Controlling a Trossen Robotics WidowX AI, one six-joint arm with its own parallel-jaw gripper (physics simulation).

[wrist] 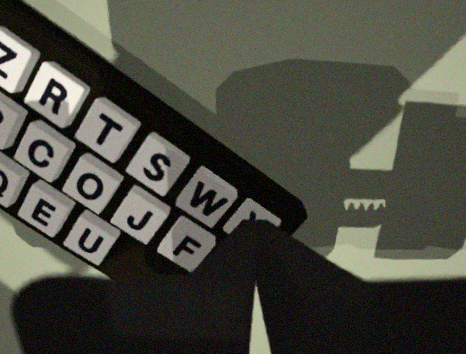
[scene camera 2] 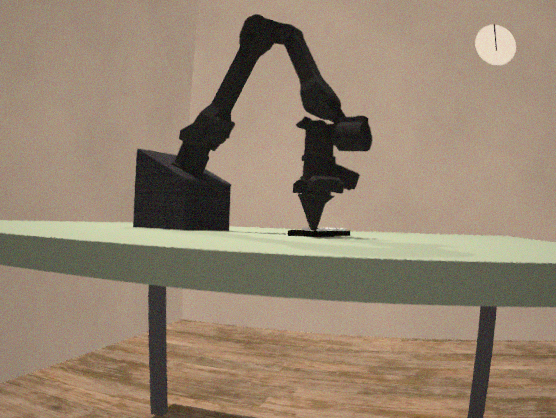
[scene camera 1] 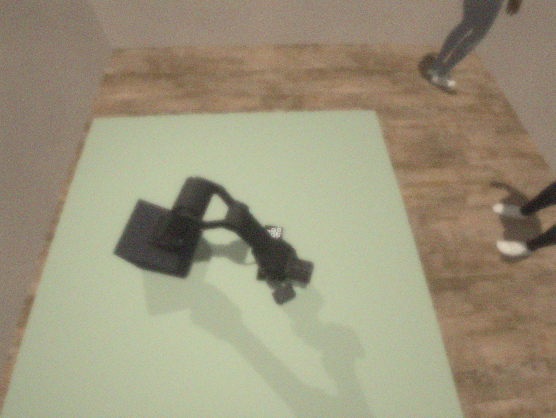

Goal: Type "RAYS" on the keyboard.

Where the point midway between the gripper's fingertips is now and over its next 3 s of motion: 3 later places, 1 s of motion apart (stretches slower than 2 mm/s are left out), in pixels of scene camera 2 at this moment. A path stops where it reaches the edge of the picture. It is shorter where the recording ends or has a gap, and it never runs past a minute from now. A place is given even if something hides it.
My gripper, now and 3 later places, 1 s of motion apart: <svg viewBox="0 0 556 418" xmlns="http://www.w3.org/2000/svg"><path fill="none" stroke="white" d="M313 230L318 222L319 226L319 229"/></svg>
